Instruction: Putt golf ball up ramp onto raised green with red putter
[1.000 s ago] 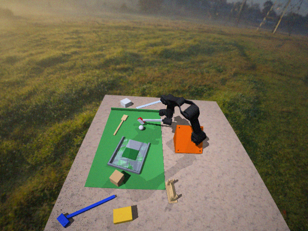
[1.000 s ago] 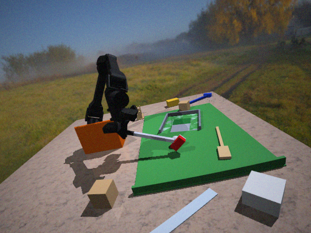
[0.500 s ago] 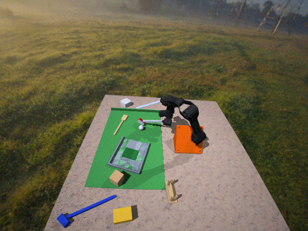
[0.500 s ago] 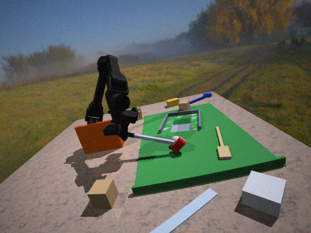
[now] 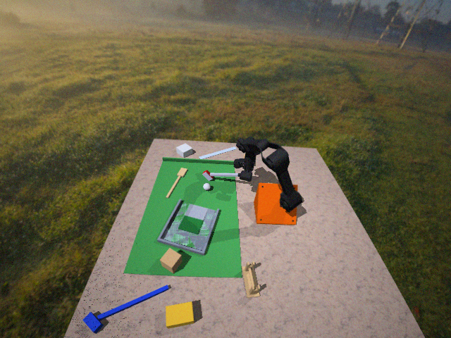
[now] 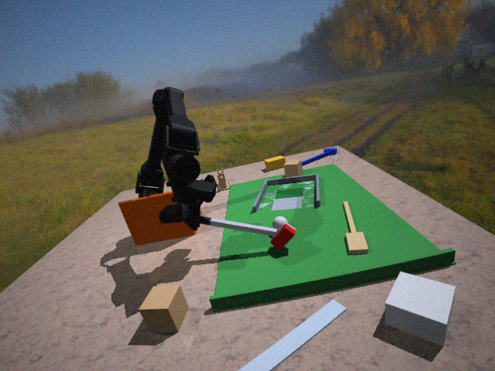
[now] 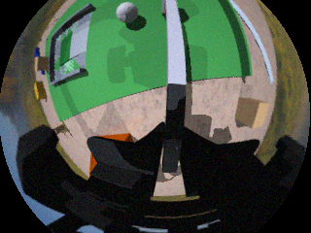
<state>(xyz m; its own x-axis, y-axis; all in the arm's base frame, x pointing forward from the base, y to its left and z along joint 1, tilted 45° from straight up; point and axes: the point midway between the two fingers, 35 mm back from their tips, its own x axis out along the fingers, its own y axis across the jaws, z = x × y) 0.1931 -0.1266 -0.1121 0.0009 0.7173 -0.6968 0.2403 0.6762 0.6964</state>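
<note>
The red putter lies 11 cm ahead of my gripper tip and 2 cm to the right of it. The rest, counted from my gripper tip: pale strip: 33 cm to the right, 16 cm ahead, 7 cm below; white golf ball: 22 cm ahead, 5 cm below, 3 cm to the left; tan putter: 40 cm ahead, 7 cm below, 4 cm to the right.
</note>
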